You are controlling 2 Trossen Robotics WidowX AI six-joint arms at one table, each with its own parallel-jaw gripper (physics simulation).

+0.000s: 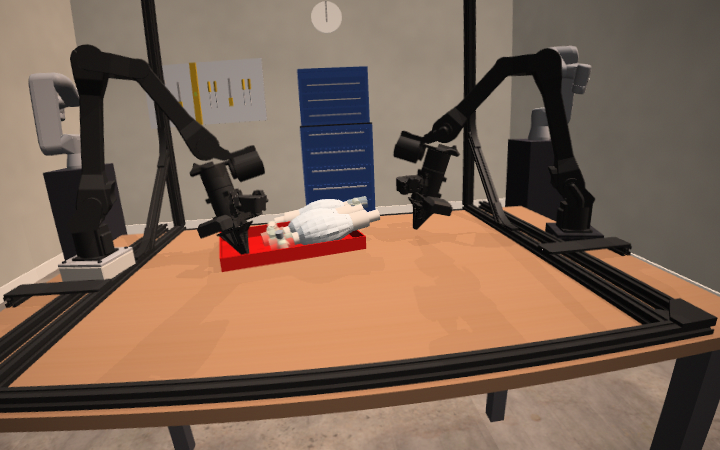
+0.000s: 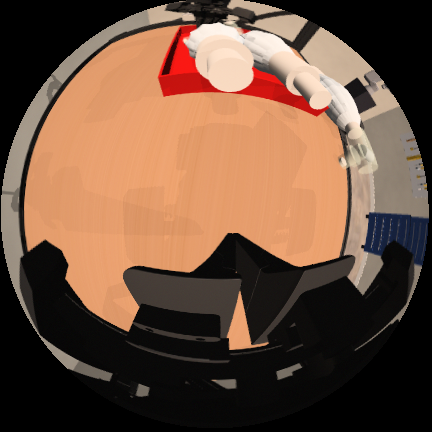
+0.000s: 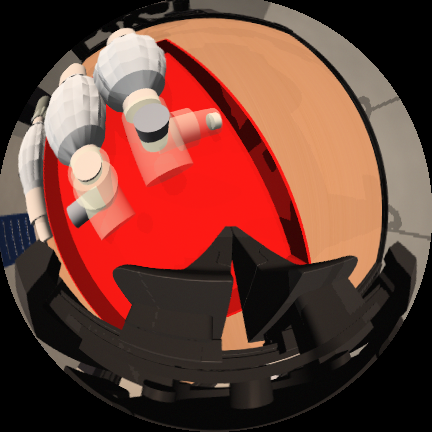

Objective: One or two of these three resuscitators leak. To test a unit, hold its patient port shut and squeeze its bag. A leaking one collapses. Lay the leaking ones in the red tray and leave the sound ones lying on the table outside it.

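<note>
Three resuscitators with whitish bags lie at the back. The front one and the middle one lie side by side in the red tray, their tail ends reaching over its wall. The third resuscitator lies outside, behind the tray, turned the opposite way. All bags look round. My right gripper is shut and empty, over the tray's left part. My left gripper is shut and empty, above the table right of the tray.
The wooden table is bordered by black frame rails, with uprights at the back. A blue cabinet and a tool board are behind it. The resuscitators' tails point toward my left gripper's side.
</note>
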